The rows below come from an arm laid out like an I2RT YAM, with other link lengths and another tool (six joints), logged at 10 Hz.
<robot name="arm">
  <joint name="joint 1" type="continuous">
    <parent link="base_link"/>
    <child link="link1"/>
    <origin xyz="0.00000 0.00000 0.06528" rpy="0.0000 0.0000 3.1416"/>
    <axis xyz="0 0 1"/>
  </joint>
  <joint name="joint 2" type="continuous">
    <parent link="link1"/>
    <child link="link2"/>
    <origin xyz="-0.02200 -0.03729 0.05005" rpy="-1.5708 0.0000 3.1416"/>
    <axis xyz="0 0 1"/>
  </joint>
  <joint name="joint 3" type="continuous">
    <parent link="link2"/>
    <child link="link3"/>
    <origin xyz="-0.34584 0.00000 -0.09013" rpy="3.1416 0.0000 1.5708"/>
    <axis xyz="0 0 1"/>
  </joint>
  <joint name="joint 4" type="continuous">
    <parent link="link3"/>
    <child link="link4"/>
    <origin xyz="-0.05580 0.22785 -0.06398"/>
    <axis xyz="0 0 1"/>
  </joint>
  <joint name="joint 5" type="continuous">
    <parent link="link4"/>
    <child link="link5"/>
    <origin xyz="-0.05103 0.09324 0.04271" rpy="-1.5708 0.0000 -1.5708"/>
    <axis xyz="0 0 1"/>
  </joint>
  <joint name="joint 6" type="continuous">
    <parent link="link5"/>
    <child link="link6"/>
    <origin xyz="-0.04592 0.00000 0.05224" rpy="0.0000 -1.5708 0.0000"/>
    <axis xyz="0 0 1"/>
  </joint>
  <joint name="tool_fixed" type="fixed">
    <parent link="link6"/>
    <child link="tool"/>
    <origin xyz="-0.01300 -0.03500 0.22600" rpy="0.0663 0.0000 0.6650"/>
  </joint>
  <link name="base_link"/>
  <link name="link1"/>
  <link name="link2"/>
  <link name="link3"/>
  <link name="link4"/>
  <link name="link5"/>
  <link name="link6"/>
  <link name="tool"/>
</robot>
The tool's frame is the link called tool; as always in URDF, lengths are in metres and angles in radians. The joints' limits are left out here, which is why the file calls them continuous.
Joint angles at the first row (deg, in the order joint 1, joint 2, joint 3, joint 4, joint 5, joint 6):
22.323, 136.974, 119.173, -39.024, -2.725, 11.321
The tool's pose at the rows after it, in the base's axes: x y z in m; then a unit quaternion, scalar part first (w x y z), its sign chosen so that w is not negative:
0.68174, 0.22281, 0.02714, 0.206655, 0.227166, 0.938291, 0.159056
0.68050, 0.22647, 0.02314, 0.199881, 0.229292, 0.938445, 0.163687
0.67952, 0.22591, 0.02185, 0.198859, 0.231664, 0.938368, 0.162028
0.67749, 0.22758, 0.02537, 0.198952, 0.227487, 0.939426, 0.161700
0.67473, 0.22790, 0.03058, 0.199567, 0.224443, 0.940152, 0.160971
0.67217, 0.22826, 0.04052, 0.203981, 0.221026, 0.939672, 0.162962
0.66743, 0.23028, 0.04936, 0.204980, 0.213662, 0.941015, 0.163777
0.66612, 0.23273, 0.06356, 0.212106, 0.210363, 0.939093, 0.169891
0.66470, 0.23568, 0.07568, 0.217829, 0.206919, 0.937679, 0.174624
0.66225, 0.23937, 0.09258, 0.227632, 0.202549, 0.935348, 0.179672
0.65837, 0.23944, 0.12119, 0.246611, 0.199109, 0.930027, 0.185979
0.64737, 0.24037, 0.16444, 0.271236, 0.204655, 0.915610, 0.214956
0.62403, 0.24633, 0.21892, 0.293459, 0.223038, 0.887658, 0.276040
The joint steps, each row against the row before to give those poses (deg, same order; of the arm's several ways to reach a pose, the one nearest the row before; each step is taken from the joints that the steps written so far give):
0.001, 0.572, 0.501, 0.022, -0.557, 0.451
0.022, 0.482, 0.385, -0.197, -0.760, 0.510
0.066, 0.026, -0.079, -0.094, 0.196, 0.280
0.175, -0.381, 0.062, -0.473, -0.021, -0.334
0.133, -0.678, -0.162, -0.522, 0.066, -0.263
0.131, -1.322, -0.806, 0.033, 0.068, -0.270
0.242, -1.157, -0.357, -0.678, -0.140, -0.609
0.197, -1.478, -0.506, 0.139, -0.071, -0.100
0.261, -1.132, -0.110, -0.141, -0.011, -0.088
0.483, -1.711, -0.484, 0.075, 0.329, -0.067
0.476, -3.171, -1.388, 0.497, 0.872, -0.097
0.352, -6.167, -5.265, 3.674, -0.278, 1.544
0.552, -8.983, -9.144, 7.317, -1.900, 4.662

